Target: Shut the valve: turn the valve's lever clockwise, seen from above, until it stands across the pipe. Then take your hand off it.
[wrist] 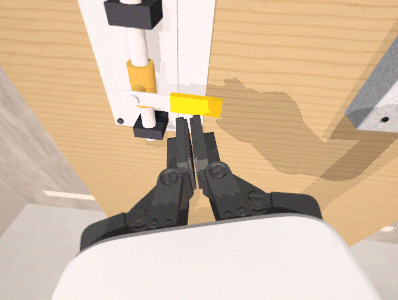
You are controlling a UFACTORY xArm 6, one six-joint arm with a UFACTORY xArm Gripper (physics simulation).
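Note:
The valve has an orange body (142, 74) on a white pipe (137, 46) that runs up and down in the wrist view, left of centre. Its lever has a pale arm (157, 101) from the pivot and a yellow handle (192, 105) pointing right. The lever stands across the pipe, roughly square to it. My gripper (190, 132) is shut with nothing between its fingers. Its tips show just below the yellow handle in the view; whether they touch it, I cannot tell.
Two black brackets (134, 14) (150, 127) hold the pipe on a white base plate (194, 55). The plate lies on a wooden table top (280, 45). A grey and white block (376, 100) stands at the right edge of the view. Shadows fall on the wood.

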